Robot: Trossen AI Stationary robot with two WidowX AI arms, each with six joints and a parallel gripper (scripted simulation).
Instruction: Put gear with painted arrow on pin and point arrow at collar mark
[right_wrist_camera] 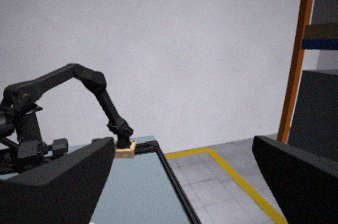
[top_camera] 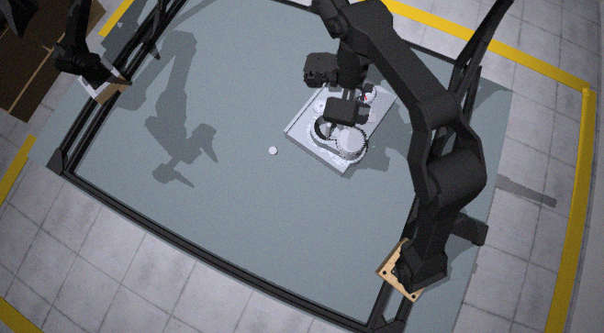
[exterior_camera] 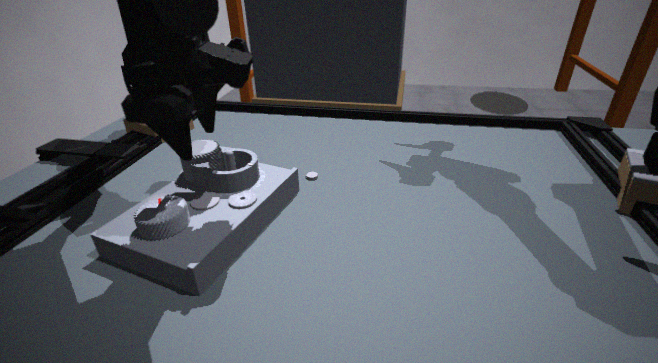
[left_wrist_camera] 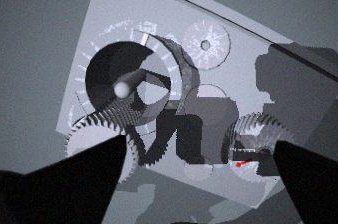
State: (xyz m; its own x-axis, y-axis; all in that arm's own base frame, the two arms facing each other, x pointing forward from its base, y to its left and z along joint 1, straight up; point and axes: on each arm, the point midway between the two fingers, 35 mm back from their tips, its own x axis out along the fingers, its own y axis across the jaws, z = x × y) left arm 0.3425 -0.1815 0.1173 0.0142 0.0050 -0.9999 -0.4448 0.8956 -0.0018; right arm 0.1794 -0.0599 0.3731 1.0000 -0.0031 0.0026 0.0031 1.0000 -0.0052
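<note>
The gear is 11 cm below my left hand, 7 cm behind it and 2 cm to the left of it. Also, from my left hand: pin 11 cm below, 6 cm ahead; then round collar 10 cm below, 6 cm ahead, 1 cm to the right.
</note>
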